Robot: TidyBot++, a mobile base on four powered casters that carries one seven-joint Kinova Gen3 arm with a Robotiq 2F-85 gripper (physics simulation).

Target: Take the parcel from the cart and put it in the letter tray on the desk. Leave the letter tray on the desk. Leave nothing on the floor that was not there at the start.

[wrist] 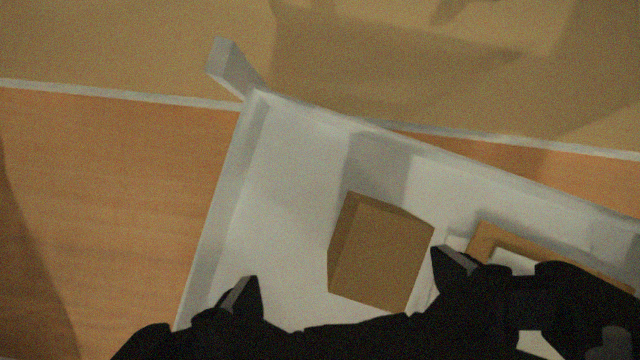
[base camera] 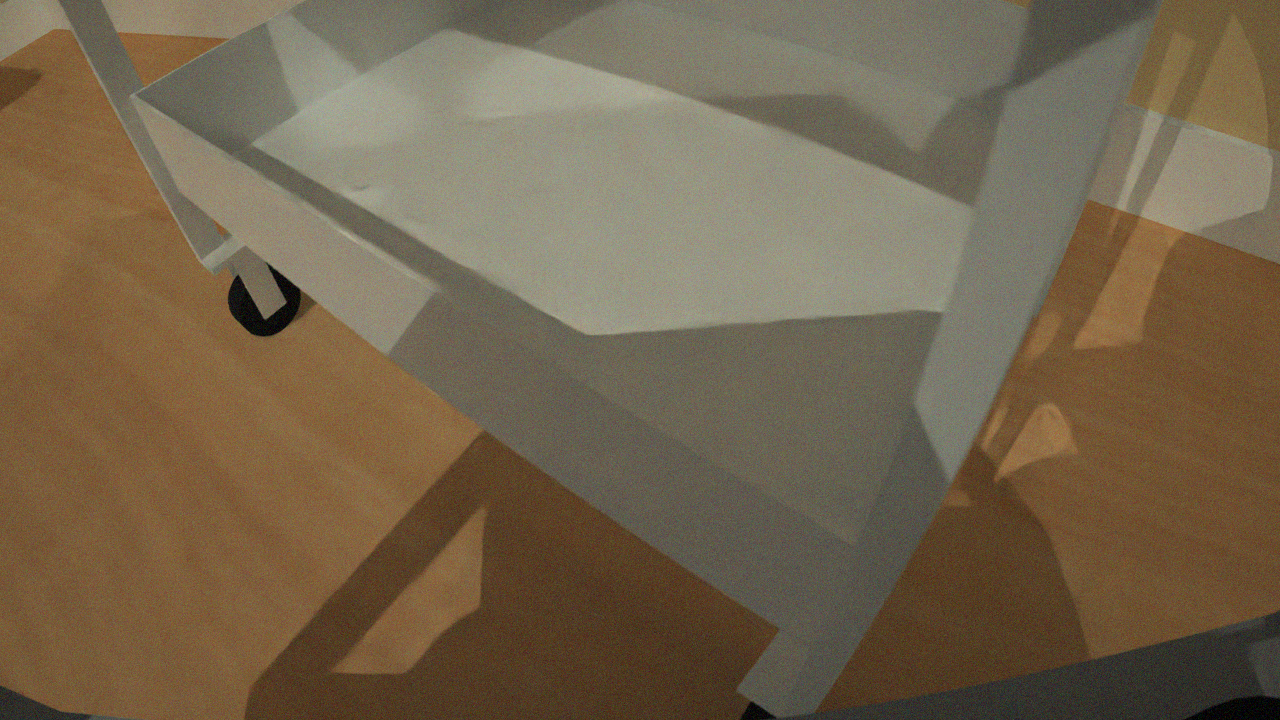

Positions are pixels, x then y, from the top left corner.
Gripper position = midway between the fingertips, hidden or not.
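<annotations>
In the base camera view my gripper is out of frame, and a brown cardboard parcel is out of frame in the base camera view as well. The gripper does appear in the wrist view [346, 280]. As for the parcel, I see it in the wrist view [376, 251].
</annotations>
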